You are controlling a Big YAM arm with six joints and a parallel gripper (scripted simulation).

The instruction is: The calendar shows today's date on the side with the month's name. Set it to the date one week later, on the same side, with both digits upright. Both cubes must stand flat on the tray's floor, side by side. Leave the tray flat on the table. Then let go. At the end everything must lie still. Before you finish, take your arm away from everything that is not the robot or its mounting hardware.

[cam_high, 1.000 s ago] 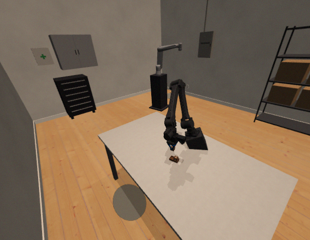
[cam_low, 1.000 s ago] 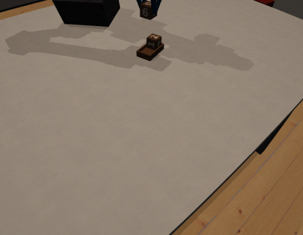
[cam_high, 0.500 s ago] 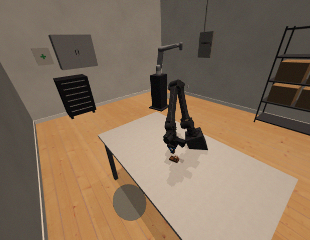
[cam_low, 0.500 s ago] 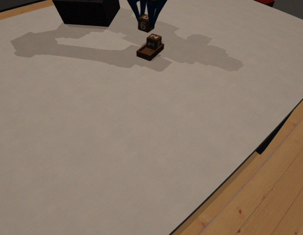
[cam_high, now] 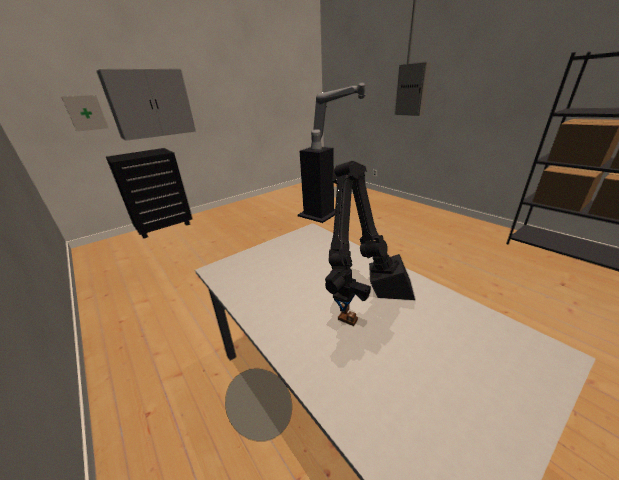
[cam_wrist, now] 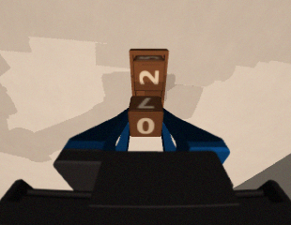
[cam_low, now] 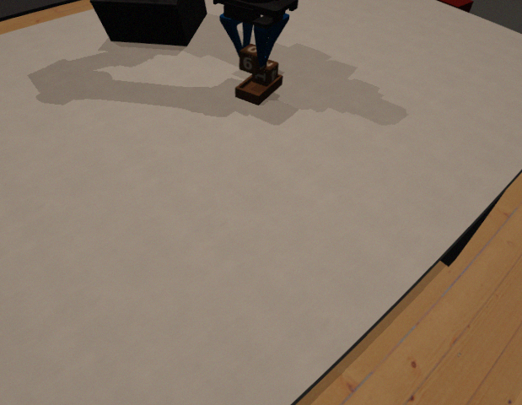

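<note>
The small brown tray lies 6 cm below my hand and 2 cm to the left of it.
</note>
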